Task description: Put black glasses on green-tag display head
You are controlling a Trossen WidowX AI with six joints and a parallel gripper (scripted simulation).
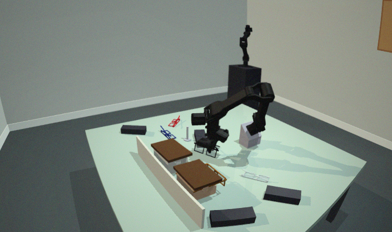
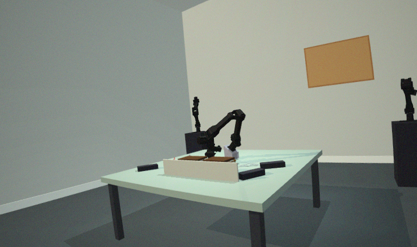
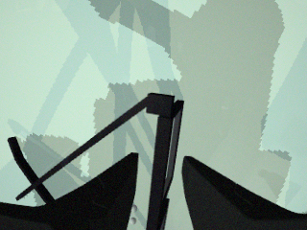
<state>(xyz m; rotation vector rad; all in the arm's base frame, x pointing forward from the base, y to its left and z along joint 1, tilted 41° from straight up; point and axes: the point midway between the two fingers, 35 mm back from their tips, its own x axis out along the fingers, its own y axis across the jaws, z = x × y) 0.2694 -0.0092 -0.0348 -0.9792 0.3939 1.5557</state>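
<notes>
My gripper tip is now 10 mm short of the small post and 210 mm to the left of it. From my gripper tip the other things lie so: tan head 210 mm ahead, 210 mm to the left, 40 mm above; white panel 330 mm ahead, 100 mm to the left, 30 mm above.
</notes>
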